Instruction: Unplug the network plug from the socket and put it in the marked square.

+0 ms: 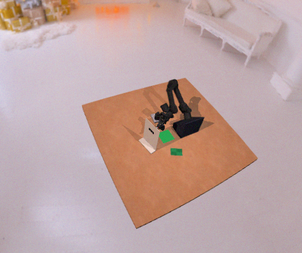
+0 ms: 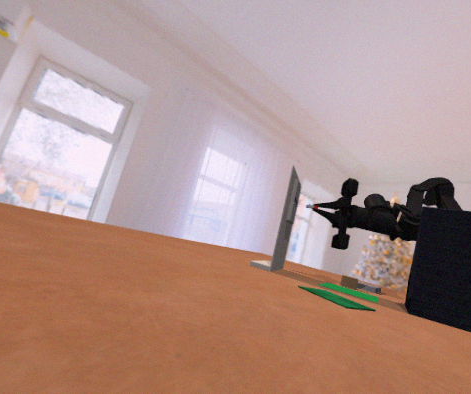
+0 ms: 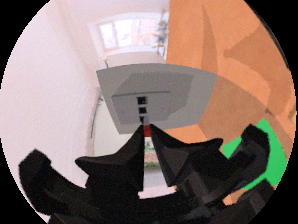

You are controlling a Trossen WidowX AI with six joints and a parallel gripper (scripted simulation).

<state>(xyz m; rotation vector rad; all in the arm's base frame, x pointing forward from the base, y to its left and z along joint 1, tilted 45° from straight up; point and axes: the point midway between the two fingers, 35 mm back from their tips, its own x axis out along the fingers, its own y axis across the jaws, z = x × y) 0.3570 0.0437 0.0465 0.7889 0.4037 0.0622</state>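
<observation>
Now: gripper tip 190 mm above the green marked square, 120 mm past it and 10 mm to the right of it. The rest, counted from my gripper tip: network plug right at my gripper tip; tan block 170 mm below, 120 mm behind, 110 mm to the right; upright panel 70 mm below, 70 mm ahead, 10 mm to the left.
</observation>
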